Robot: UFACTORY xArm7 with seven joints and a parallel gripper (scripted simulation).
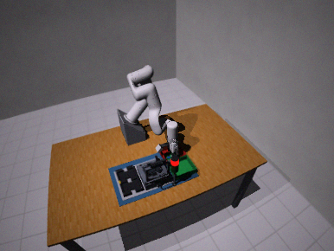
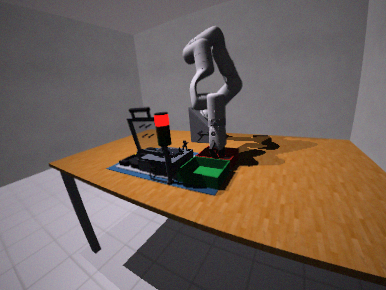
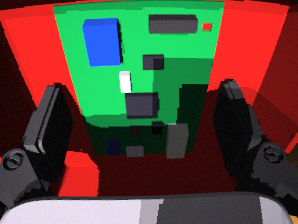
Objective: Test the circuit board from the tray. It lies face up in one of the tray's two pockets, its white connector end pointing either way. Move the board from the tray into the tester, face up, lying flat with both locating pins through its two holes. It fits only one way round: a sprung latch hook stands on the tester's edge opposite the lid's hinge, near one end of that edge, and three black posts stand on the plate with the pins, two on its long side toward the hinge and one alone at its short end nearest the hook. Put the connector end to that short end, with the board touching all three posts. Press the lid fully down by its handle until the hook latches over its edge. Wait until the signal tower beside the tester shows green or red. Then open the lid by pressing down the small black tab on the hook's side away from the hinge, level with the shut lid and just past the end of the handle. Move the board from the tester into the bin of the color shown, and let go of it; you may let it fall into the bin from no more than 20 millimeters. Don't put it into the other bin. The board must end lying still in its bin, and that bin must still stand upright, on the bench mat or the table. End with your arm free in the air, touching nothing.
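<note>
Now: hand right at the red bin. Also, from my hand: green circuit board: 1 cm below; then grey tester plate: 19 cm to the right, 12 cm ahead, 5 cm above; then green bin: 15 cm ahead, 1 cm to the left.
</note>
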